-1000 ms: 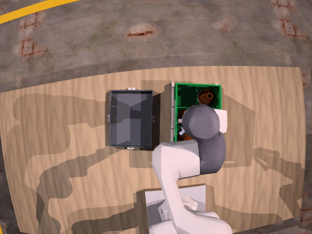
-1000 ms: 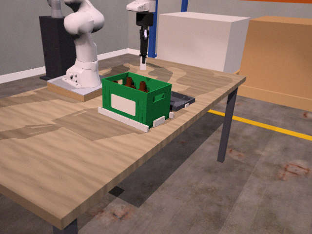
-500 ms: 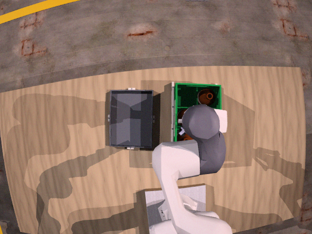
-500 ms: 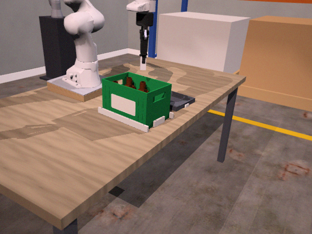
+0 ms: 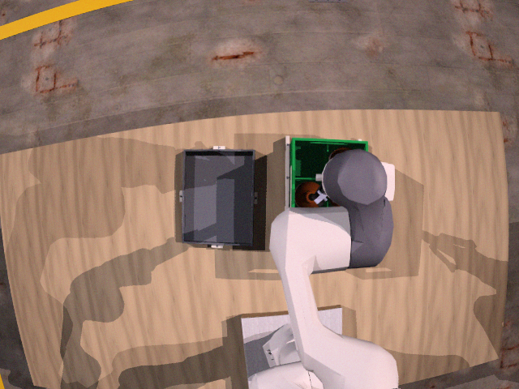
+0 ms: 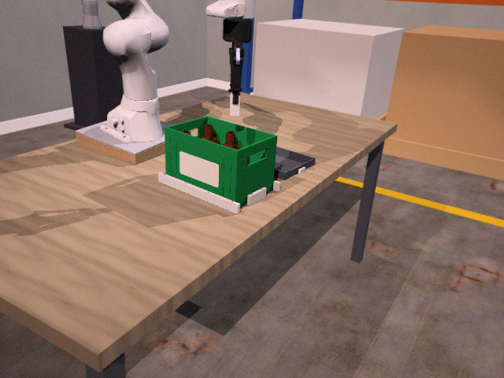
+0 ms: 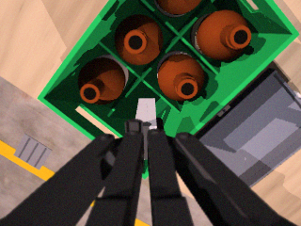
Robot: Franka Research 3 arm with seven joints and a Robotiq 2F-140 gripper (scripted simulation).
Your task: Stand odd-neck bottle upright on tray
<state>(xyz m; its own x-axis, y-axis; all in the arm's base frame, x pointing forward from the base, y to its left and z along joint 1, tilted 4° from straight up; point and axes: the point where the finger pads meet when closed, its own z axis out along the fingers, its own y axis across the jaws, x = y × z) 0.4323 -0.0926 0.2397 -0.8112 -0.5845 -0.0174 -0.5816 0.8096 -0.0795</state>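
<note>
Right now the brown bottle is 180 mm below my hand, 60 mm to the right of it and 40 mm ahead of it. Round my hand: dark grey tray (270 mm to the left, 250 mm below, 10 mm behind); then green crate (180 mm below, 40 mm behind, 10 mm to the right).
</note>
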